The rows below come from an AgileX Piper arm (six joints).
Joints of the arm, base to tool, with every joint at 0 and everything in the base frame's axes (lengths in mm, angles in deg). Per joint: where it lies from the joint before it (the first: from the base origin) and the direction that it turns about. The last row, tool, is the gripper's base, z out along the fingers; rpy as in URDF.
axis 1: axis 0 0 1 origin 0.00 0.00 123.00
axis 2: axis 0 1 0 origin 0.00 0.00 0.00
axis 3: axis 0 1 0 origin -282.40 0.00 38.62
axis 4: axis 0.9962 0 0.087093 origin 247.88 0.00 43.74
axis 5: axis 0 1 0 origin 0.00 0.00 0.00
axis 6: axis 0.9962 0 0.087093 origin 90.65 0.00 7.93
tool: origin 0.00 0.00 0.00 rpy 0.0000 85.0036 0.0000
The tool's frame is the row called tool.
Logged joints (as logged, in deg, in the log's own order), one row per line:
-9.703 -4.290 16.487 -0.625 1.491 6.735
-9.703 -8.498 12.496 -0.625 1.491 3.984
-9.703 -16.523 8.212 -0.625 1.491 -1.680
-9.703 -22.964 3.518 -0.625 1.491 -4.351
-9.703 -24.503 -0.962 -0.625 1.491 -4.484
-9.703 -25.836 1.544 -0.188 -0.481 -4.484
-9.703 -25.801 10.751 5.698 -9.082 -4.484
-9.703 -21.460 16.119 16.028 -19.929 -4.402
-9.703 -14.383 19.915 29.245 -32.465 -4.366
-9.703 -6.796 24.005 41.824 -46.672 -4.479
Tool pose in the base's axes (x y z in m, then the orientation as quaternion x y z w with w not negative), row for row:
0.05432 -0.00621 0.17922 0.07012 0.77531 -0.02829 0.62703
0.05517 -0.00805 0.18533 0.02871 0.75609 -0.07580 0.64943
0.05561 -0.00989 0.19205 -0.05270 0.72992 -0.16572 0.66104
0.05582 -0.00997 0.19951 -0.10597 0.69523 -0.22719 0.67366
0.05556 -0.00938 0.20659 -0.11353 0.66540 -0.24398 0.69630
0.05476 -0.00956 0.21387 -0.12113 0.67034 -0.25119 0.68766
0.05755 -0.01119 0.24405 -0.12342 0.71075 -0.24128 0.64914
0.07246 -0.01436 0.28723 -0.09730 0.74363 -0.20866 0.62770
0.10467 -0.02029 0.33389 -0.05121 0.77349 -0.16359 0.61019
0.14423 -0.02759 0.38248 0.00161 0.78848 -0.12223 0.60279
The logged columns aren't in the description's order. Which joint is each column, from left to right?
Columns, left to right: axis 1, axis 6, axis 5, axis 2, axis 3, axis 4.
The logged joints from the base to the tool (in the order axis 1, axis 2, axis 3, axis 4, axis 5, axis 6), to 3 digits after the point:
-9.703 -0.625 1.491 6.735 16.487 -4.290
-9.703 -0.625 1.491 3.984 12.496 -8.498
-9.703 -0.625 1.491 -1.680 8.212 -16.523
-9.703 -0.625 1.491 -4.351 3.518 -22.964
-9.703 -0.625 1.491 -4.484 -0.962 -24.503
-9.703 -0.188 -0.481 -4.484 1.544 -25.836
-9.703 5.698 -9.082 -4.484 10.751 -25.801
-9.703 16.028 -19.929 -4.402 16.119 -21.460
-9.703 29.245 -32.465 -4.366 19.915 -14.383
-9.703 41.824 -46.672 -4.479 24.005 -6.796

